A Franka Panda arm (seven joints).
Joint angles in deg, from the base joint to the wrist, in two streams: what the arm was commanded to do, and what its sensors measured. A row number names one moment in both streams.
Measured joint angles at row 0:
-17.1, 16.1, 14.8, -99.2, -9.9, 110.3, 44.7
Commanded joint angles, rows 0 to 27:
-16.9, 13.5, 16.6, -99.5, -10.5, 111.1, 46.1
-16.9, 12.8, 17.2, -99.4, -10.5, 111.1, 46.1
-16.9, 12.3, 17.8, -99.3, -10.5, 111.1, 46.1
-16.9, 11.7, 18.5, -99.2, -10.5, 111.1, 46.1
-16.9, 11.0, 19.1, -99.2, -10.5, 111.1, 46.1
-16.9, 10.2, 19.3, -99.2, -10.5, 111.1, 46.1
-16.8, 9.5, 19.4, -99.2, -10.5, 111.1, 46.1
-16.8, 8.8, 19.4, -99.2, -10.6, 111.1, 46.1
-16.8, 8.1, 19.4, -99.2, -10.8, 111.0, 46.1
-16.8, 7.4, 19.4, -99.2, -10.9, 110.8, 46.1
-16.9, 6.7, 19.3, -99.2, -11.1, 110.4, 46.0
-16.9, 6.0, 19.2, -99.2, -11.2, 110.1, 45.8
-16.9, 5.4, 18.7, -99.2, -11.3, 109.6, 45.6
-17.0, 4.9, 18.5, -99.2, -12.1, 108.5, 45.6
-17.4, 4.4, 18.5, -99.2, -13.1, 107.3, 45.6
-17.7, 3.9, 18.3, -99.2, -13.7, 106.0, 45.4
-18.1, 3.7, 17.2, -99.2, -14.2, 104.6, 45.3
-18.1, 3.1, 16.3, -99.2, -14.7, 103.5, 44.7
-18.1, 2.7, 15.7, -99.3, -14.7, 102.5, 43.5
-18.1, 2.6, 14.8, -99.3, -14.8, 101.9, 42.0
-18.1, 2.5, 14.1, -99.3, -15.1, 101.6, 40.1
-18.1, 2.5, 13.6, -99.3, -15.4, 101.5, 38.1
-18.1, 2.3, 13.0, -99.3, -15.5, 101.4, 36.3
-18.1, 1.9, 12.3, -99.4, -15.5, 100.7, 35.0
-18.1, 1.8, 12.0, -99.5, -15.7, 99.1, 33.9
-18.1, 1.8, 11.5, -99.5, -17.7, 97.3, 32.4
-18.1, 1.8, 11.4, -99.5, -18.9, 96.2, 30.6
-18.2, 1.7, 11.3, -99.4, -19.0, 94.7, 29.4
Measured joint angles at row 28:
-18.2, 3.1, 11.6, -98.6, -16.4, 98.5, 33.3
